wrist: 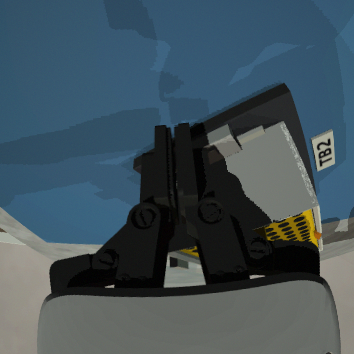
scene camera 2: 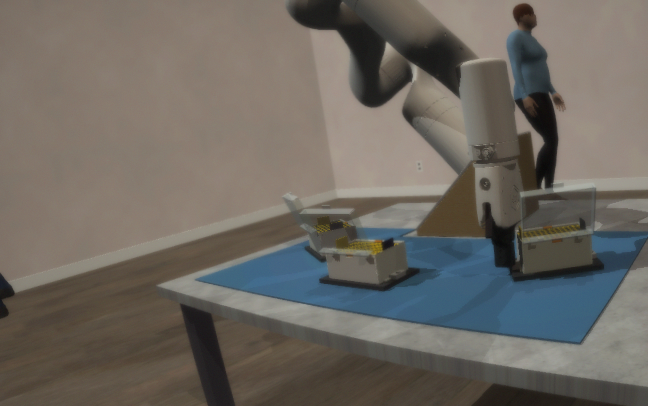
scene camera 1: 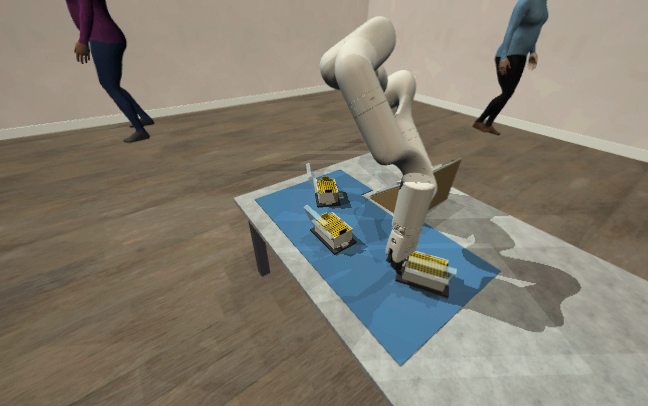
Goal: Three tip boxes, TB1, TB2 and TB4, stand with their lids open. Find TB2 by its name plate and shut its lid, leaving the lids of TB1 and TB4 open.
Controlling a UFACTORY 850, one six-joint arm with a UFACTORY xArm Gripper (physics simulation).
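The box TB2 [scene camera 1: 425,280] [scene camera 2: 555,256] [wrist: 270,175] stands on the blue mat, with its name plate [wrist: 323,150] beside it in the wrist view. Its clear lid [scene camera 2: 557,210] stands upright in scene camera 2. Two other tip boxes, one nearer [scene camera 1: 334,235] [scene camera 2: 365,267] and one farther [scene camera 1: 327,192] [scene camera 2: 320,240], also have raised lids; their name plates cannot be read. My gripper [scene camera 1: 397,267] [scene camera 2: 503,265] [wrist: 174,143] is shut and empty, low beside one end of TB2, with its fingers covering part of the box in the wrist view. Whether they touch cannot be told.
The blue mat [scene camera 1: 400,325] [scene camera 2: 450,305] [wrist: 60,75] lies on the grey table [scene camera 1: 590,350] [scene camera 2: 350,340]. A brown board [scene camera 1: 447,187] [scene camera 2: 450,215] stands behind the gripper, near the arm. Two people stand on the floor away from the table.
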